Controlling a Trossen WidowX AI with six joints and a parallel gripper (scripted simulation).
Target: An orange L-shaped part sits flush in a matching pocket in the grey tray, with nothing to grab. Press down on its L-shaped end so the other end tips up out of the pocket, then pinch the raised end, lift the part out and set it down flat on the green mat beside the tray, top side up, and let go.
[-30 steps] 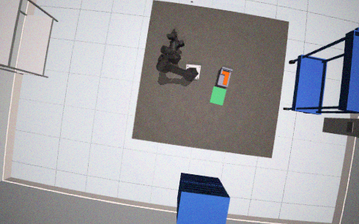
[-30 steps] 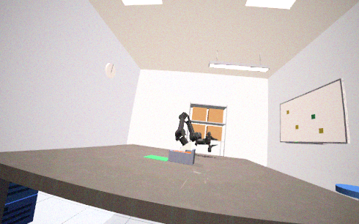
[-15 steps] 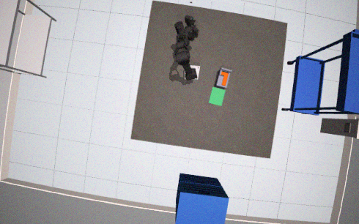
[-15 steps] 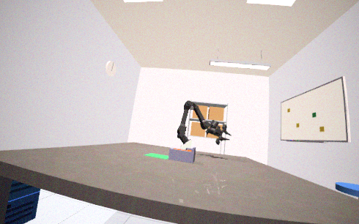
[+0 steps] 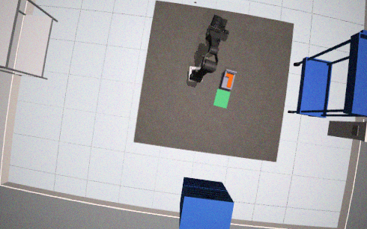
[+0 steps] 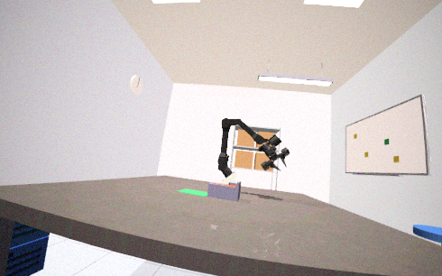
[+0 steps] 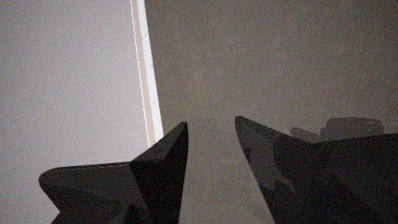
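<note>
Right now the orange L-shaped part is 31 cm to the right of my gripper tip, 13 cm below it and 10 cm ahead of it. Round my gripper tip: green mat 48 cm to the right, 20 cm below, 6 cm ahead.
</note>
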